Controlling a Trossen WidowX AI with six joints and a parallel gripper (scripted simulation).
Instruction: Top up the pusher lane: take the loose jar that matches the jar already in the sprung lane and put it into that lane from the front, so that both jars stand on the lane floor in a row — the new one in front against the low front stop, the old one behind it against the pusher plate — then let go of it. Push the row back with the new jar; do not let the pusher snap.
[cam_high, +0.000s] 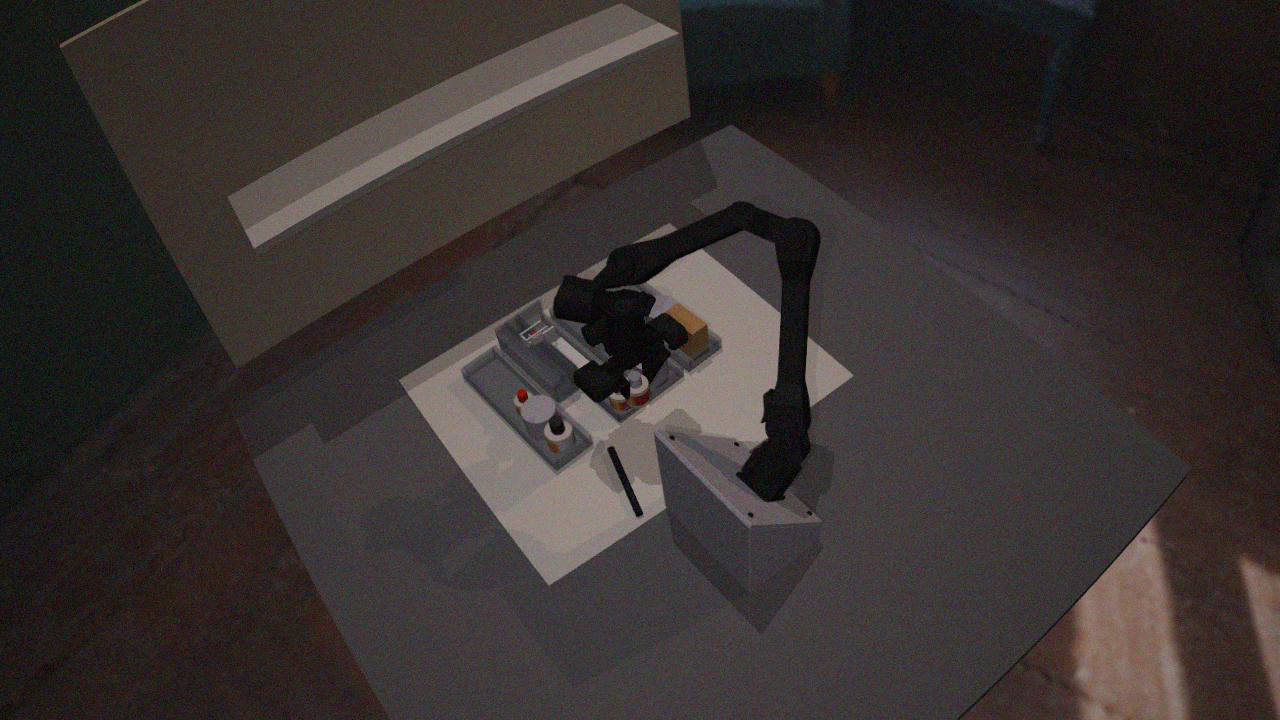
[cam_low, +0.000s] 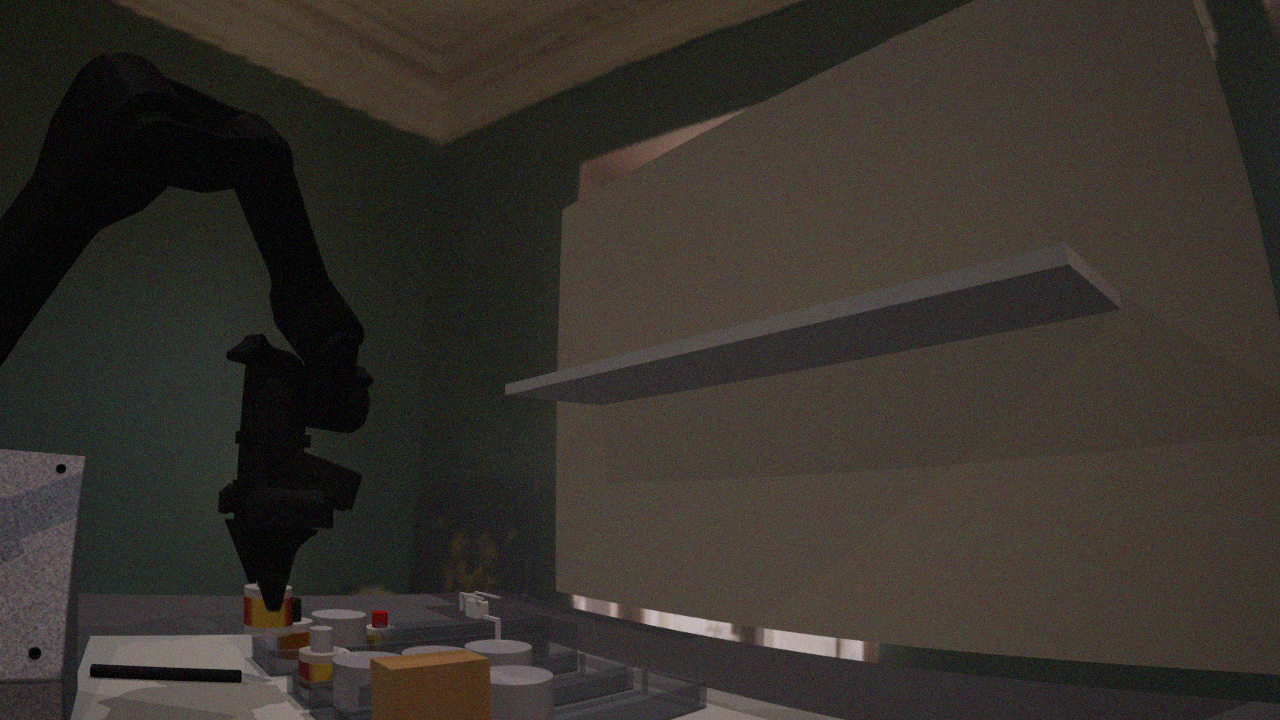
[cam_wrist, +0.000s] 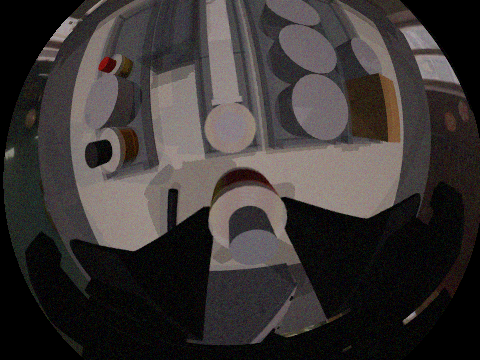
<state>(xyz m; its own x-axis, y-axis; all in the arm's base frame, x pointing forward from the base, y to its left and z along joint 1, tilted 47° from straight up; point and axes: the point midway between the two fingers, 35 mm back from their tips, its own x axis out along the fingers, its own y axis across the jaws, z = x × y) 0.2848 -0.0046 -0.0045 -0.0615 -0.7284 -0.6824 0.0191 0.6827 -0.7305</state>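
My gripper tip is 100 mm to the right of the black bar, 80 mm above it and 70 mm past it. The rest, counted from my gripper tip: orange box 170 mm to the right, 70 mm ahead, 50 mm below.
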